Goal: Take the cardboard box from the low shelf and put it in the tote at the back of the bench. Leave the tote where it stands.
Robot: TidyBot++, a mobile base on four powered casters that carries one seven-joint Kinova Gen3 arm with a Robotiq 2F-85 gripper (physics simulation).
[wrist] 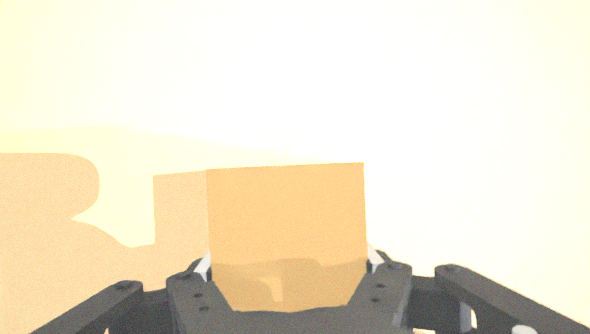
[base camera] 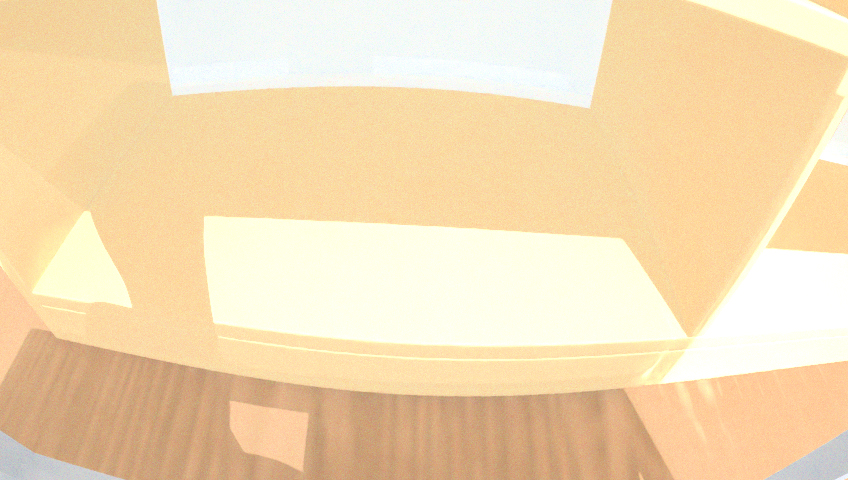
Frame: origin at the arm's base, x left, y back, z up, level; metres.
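Seen in the pictures: gripper, between the fingertips: (wrist: 289,263).
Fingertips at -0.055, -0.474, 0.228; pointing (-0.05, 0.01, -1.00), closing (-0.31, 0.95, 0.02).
Note:
Offsets run from my fingertips to a thing's top centre, as dx, dy, dz. "spot": to the spot under its first point. Level surfaces: height alone.
The cardboard box @(-0.002, -0.001, +0.035) (wrist: 287,215) is a plain tan block in the lower middle of the wrist view, with its near face toward the camera. My gripper (wrist: 289,263) is shut on it, one finger against its left side and one against its right. The lower part of the box is hidden behind the gripper body. The box and the gripper do not show in the base camera view. The tote does not show in either view.
A pale wooden shelf unit @(spot: -0.176, +0.099, -0.418) (base camera: 714,148) fills most of the base camera view, with a brightly lit low board @(dz -0.546) (base camera: 428,285). Brown wood-grain floor @(dz -0.625) (base camera: 505,434) lies in front of it. In the wrist view, a washed-out pale surface surrounds the box, with shadows at the left.

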